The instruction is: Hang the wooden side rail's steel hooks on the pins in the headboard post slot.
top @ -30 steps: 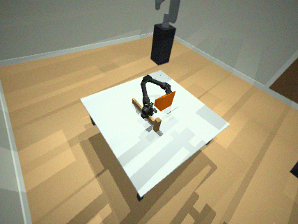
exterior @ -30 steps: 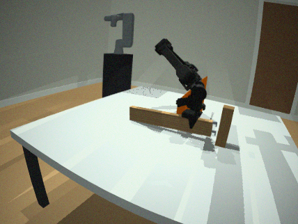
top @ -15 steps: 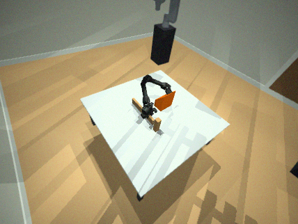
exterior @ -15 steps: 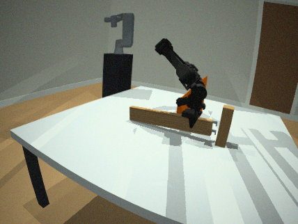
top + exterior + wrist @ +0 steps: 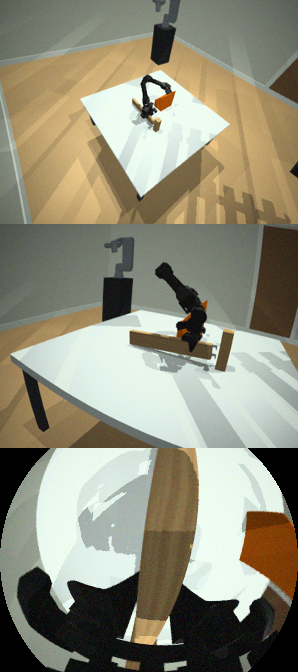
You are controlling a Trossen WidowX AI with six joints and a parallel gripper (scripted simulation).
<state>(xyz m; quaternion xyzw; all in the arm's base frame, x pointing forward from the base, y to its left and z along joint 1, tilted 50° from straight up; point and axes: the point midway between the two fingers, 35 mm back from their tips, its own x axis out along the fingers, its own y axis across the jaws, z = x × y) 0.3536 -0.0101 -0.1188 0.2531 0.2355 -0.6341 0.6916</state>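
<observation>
Now: gripper tip 15 cm to the right of the headboard post and 4 cm below it.
</observation>
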